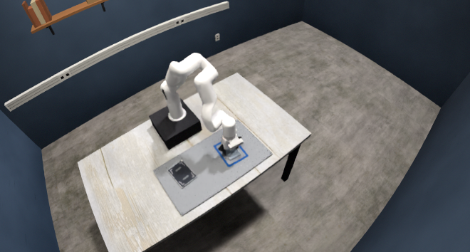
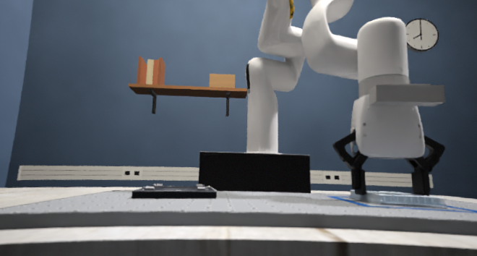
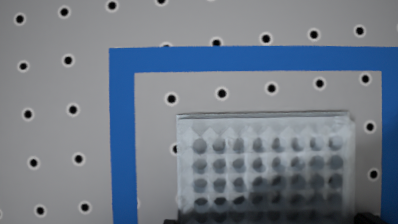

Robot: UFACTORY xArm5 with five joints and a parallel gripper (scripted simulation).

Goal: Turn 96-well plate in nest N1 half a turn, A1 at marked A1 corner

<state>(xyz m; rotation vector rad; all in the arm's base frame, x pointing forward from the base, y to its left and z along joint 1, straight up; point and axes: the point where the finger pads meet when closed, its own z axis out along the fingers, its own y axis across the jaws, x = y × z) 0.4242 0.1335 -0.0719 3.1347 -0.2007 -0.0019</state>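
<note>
The 96-well plate is 1 cm below my hand. From my hand the other things lie so: black plate nest (6 cm behind, 34 cm to the right, 1 cm below).
</note>
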